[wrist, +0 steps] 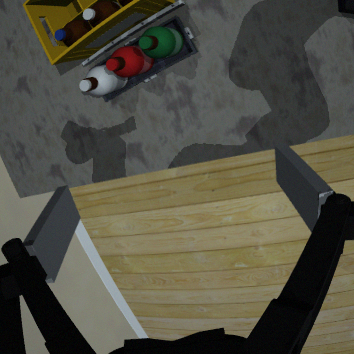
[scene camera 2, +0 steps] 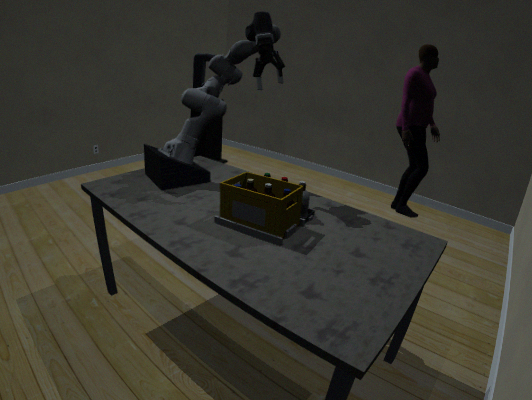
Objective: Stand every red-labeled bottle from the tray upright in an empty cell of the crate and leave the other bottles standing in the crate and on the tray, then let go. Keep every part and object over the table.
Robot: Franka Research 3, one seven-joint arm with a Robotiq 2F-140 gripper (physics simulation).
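Observation:
A red-labeled bottle (scene camera 2: 284, 179) (wrist: 131, 62) stands on the small dark tray (scene camera 2: 307, 216) (wrist: 189, 48), between a green bottle (scene camera 2: 267, 175) (wrist: 165, 42) and a white bottle (scene camera 2: 305, 199) (wrist: 106, 81). The yellow crate (scene camera 2: 227, 202) (wrist: 59, 56) stands directly beside the tray. Several bottles stand in it, among them a blue-capped one (scene camera 2: 286, 191) (wrist: 60, 34) and a white-capped one (scene camera 2: 268, 186) (wrist: 89, 14). Its cell floors are hidden in the scene view and partly out of frame in the wrist view. My gripper (scene camera 2: 270, 83) (wrist: 171, 183) is open and empty, high above and away from the bottles.
The crate sits in a low grey base (scene camera 2: 247, 229) on the grey table (scene camera 2: 350, 280) (wrist: 30, 125). The table's far edge crosses the wrist view, with wooden floor (wrist: 190, 250) beyond it. A person in a magenta top (scene camera 2: 417, 95) is on the floor behind the table.

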